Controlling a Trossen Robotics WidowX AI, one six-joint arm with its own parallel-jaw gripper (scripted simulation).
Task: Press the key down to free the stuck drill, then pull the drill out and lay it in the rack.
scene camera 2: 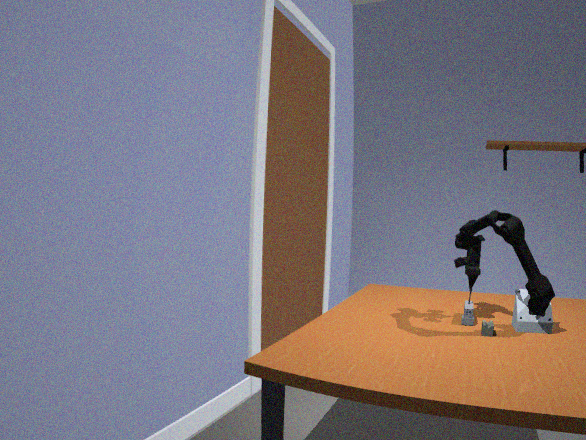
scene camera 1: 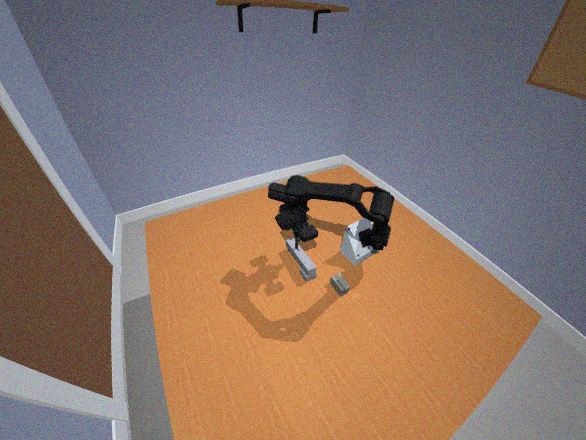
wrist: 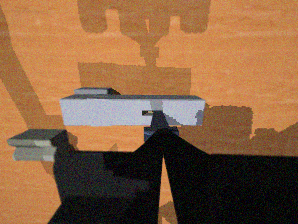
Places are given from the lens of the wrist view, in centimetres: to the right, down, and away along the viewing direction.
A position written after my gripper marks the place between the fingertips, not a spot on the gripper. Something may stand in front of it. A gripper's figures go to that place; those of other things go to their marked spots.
my gripper (wrist: pixel 162 134): 1, 2, 11
grey holder block (wrist: pixel 90 106): -7, -1, 16
grey rack (wrist: pixel 34 144): -18, 5, 21
The marked spots on the grey rack and the grey holder block are 13 cm apart.
